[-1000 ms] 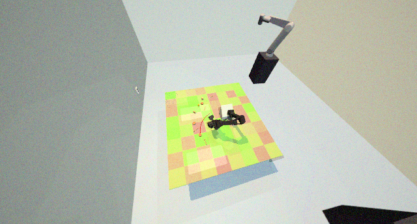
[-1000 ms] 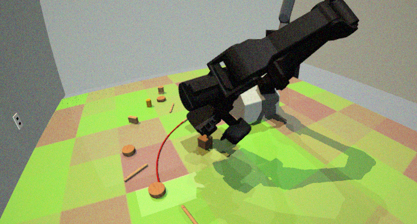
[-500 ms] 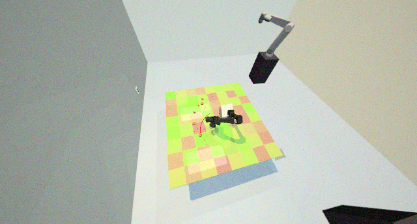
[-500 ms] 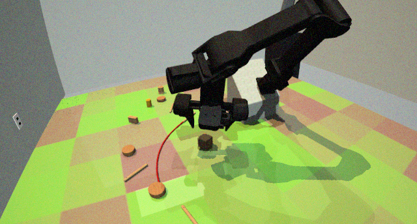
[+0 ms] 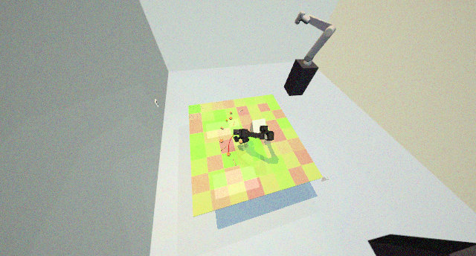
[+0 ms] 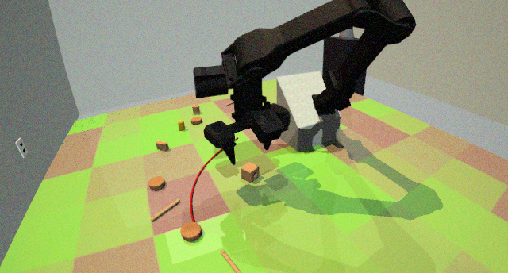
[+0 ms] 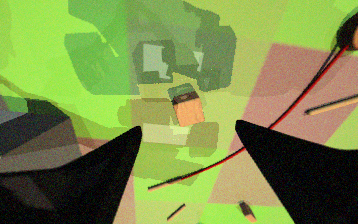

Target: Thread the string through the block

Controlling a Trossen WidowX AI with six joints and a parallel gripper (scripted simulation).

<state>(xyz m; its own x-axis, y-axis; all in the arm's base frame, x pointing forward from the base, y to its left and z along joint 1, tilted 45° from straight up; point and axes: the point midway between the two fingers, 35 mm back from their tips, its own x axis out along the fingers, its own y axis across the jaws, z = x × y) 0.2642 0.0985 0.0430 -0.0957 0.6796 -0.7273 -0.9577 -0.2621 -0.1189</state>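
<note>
Right now my gripper tip is 1 cm short of the thin wooden stick, 17 cm to the left of it and 6 cm above it. The rest, counted from my gripper tip: round wooden button (17 cm ahead, 13 cm to the left, 5 cm below); then small block (21 cm ahead, 22 cm to the right, 5 cm below).
</note>
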